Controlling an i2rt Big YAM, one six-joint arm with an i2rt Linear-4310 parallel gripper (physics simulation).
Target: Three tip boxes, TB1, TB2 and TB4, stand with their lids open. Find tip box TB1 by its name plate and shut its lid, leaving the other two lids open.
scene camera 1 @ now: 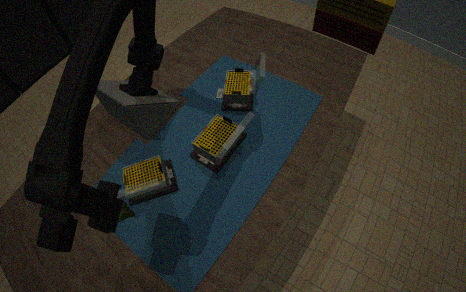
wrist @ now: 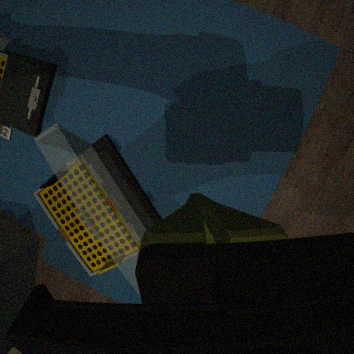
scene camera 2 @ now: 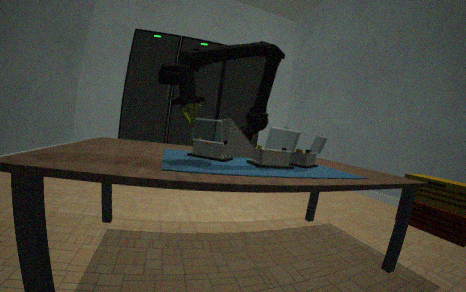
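Where they show: gripper, fingertip midpoint: [scene camera 1: 133, 214] [wrist: 195, 201] [scene camera 2: 192, 126]; arm's base, origin of the base link: [scene camera 1: 138, 91] [scene camera 2: 240, 138].
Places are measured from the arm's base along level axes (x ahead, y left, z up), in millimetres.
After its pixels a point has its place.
Note:
The nearest tip box [scene camera 1: 143, 175] @(z -28, x 231, y -207 mm) [scene camera 2: 210, 149] [wrist: 65, 220] @(z -27, x 216, y -180 mm) has a yellow rack; its name plate does not show. Its clear lid [scene camera 2: 209, 129] @(z 26, x 302, y -240 mm) [wrist: 56, 137] @(z 58, x 329, y -215 mm) stands raised and appears across part of the rack in the wrist view; its exact tilt is unclear. The middle tip box [scene camera 1: 215, 135] [scene camera 2: 272, 157] @(z -47, x 373, y -12 mm) has its lid [scene camera 1: 240, 127] @(z 60, x 411, y 13 mm) [scene camera 2: 283, 139] @(z 24, x 408, y 2 mm) open. The far tip box [scene camera 1: 237, 84] [scene camera 2: 304, 158] @(z -45, x 324, y 180 mm) has its lid [scene camera 1: 261, 67] @(z 61, x 345, y 236 mm) [scene camera 2: 320, 145] @(z 20, x 332, y 256 mm) open. No plate is readable. My gripper [scene camera 1: 127, 212] @(z 27, x 317, y -304 mm) [scene camera 2: 189, 120] @(z 27, x 317, y -304 mm) [wrist: 195, 201] @(z 27, x 317, y -304 mm) is shut and empty, beside the nearest lid near its top height; contact is unclear.
The boxes stand on a blue mat [scene camera 1: 280, 110] @(z -84, x 428, y 227 mm) [scene camera 2: 330, 172] @(z -84, x 424, y 251 mm) [wrist: 125, 95] @(z -84, x 372, y -182 mm) on a brown table [scene camera 1: 300, 55] @(z -87, x 364, y 562 mm) [scene camera 2: 100, 155] @(z -87, x 388, y -589 mm). A grey wedge-shaped block [scene camera 1: 145, 115] @(z 1, x 108, y -61 mm) [scene camera 2: 240, 139] @(z -3, x 109, y -41 mm) under the arm's base stands beside the mat. Dark cabinets [scene camera 2: 145, 85] stand behind.

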